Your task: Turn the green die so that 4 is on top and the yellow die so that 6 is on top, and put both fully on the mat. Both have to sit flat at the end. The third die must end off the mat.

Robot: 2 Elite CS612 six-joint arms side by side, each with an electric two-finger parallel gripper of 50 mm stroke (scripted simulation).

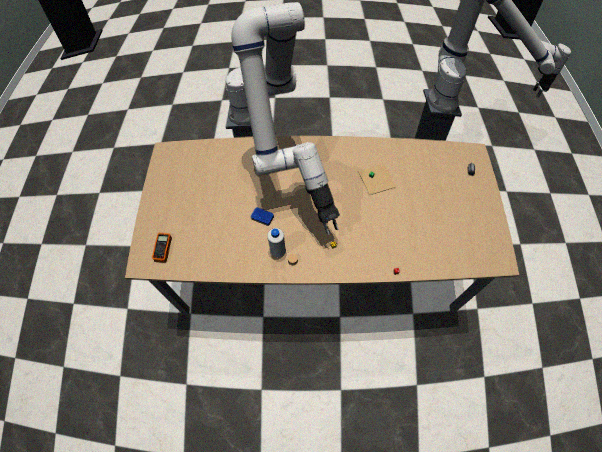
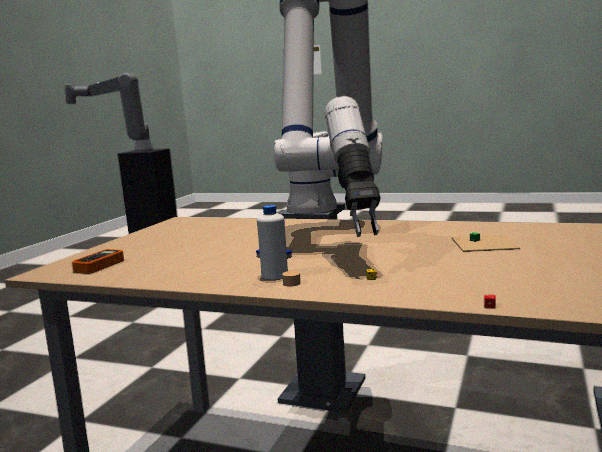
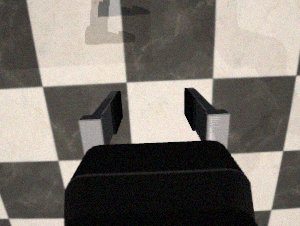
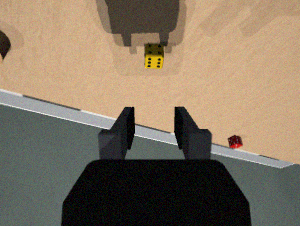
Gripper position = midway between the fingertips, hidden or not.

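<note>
Multimeter point(image 2: 108, 257), with my right gripper point(image 2: 367, 233). My left gripper point(image 3: 152, 102); multimeter out of frame in image 3. My right gripper point(image 4: 154, 119); multimeter out of frame in image 4.
</note>
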